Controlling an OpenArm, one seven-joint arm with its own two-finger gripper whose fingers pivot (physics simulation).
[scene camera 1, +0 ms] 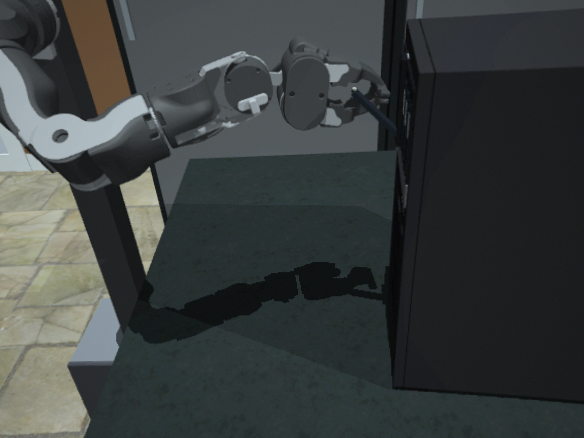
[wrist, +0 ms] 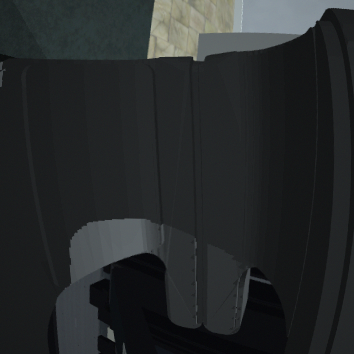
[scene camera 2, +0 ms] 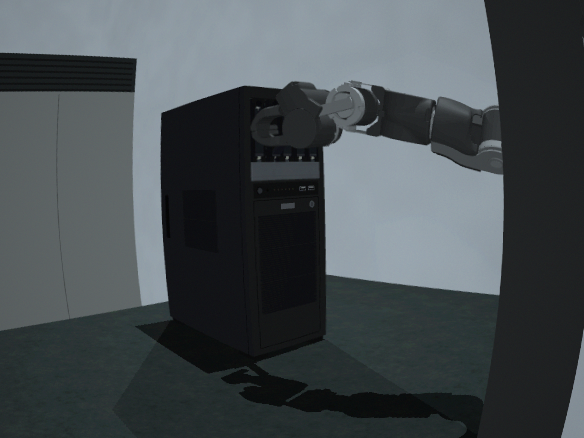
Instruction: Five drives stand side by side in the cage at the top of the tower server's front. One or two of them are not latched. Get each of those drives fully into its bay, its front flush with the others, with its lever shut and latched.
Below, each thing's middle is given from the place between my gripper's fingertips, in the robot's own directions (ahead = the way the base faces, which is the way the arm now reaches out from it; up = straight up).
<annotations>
My hand is 180 mm short of the black tower server [scene camera 1: 478, 292], 80 mm to the left of it and 150 mm above it.
</annotations>
